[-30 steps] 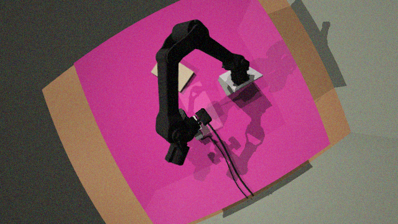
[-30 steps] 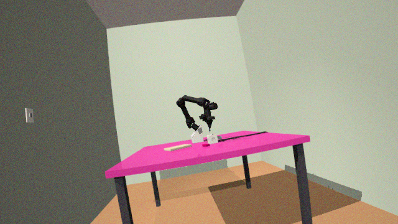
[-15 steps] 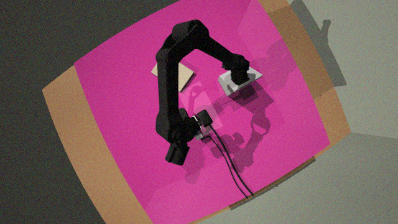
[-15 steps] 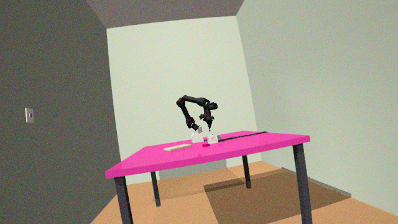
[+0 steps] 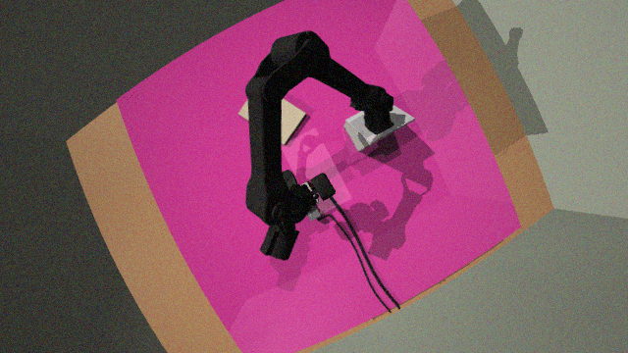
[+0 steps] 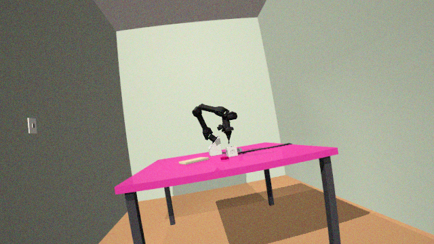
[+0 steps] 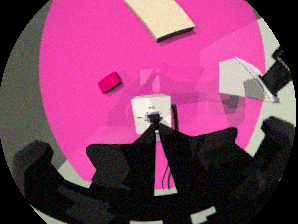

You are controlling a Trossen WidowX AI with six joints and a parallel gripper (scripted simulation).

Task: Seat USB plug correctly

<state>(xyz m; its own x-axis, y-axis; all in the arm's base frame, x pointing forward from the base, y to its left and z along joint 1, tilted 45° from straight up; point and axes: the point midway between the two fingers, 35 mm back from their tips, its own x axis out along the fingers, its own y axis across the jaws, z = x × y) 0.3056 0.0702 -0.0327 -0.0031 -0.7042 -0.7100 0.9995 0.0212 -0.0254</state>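
The dark USB plug is 20 mm below my gripper tip. Also, from my gripper tip: beige flat pad: 310 mm to the right, 120 mm below, 40 mm behind; then small magenta block: 120 mm below, 110 mm ahead, 80 mm to the right.
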